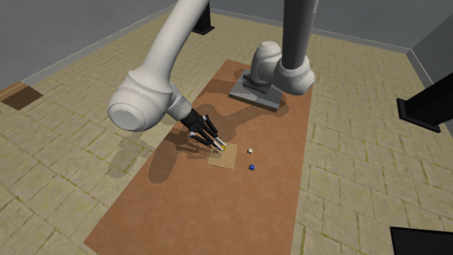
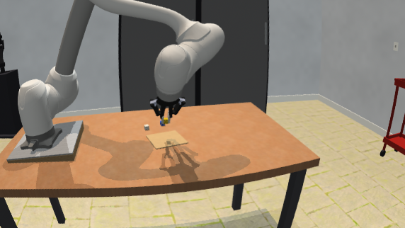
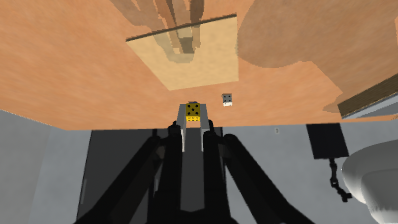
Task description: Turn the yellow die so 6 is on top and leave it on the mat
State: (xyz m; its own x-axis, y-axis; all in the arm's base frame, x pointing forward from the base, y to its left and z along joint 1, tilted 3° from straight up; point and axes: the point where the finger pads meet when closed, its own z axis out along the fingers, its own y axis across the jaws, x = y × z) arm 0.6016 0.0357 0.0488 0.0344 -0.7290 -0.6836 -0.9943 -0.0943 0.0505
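Right now the tan mat is 110 mm below my hand and 20 mm to the left of it. Also, from my hand: yellow die 20 mm to the left, 20 mm below; then blue die 190 mm to the left, 100 mm below, 20 mm behind; then white die 140 mm to the left, 100 mm below, 90 mm behind.
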